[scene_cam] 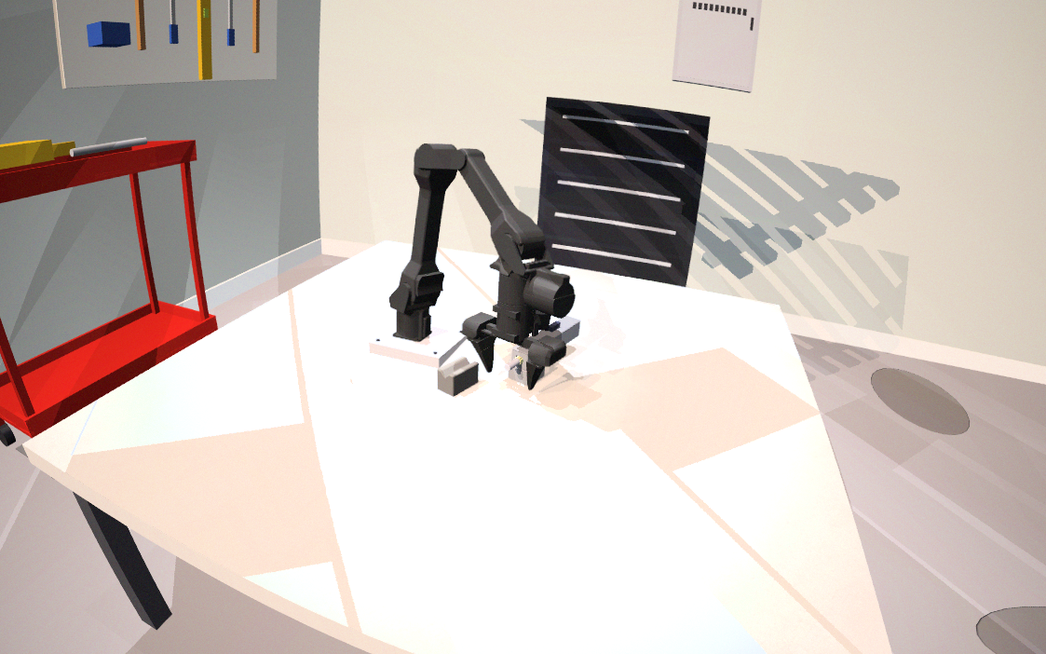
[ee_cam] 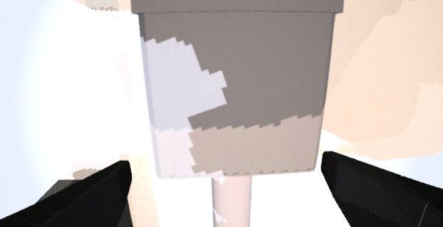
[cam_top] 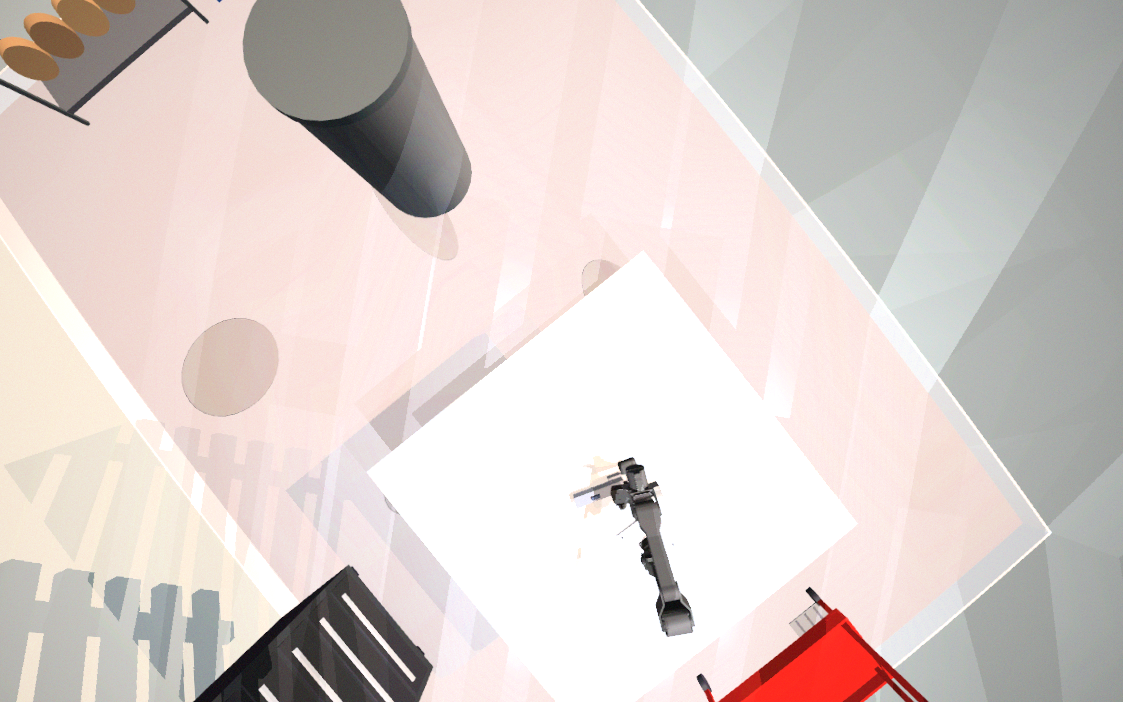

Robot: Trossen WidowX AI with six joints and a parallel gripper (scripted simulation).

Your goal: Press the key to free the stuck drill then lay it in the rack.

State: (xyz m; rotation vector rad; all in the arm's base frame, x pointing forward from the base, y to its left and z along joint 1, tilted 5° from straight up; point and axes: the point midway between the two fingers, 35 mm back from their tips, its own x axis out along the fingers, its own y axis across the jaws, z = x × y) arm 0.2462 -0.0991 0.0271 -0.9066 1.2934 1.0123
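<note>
My gripper tip is 20 mm short of the yellow drill, 50 mm to the right of it and 30 mm below it. From my gripper tip the other things lie so: grey grooved rack: 90 mm behind, 30 mm to the right; then light grey fixture bar: 40 mm ahead, 110 mm to the left, 30 mm above; then dark blue key: 40 mm ahead, 130 mm to the left, 30 mm above.
</note>
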